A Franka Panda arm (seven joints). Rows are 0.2 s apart.
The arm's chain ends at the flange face. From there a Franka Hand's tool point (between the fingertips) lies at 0.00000 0.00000 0.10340 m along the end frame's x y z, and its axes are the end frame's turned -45 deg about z.
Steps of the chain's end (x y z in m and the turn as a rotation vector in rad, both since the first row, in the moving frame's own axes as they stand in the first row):
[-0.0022 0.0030 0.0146 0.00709 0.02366 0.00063]
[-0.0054 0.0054 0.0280 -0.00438 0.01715 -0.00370]
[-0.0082 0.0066 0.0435 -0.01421 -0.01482 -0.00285]
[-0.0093 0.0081 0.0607 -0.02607 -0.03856 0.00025]
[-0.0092 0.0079 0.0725 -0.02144 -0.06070 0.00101]
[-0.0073 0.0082 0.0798 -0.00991 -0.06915 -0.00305]
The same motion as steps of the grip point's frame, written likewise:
[-0.0014 0.0018 0.0146 -0.01172 0.02174 0.00063]
[-0.0067 0.0016 0.0280 -0.01522 0.00903 -0.00370]
[-0.0126 -0.0012 0.0435 0.00043 -0.02053 -0.00285]
[-0.0170 -0.0018 0.0606 0.00883 -0.04570 0.00025]
[-0.0181 -0.0038 0.0723 0.02776 -0.05808 0.00101]
[-0.0167 -0.0037 0.0795 0.04189 -0.05590 -0.00305]

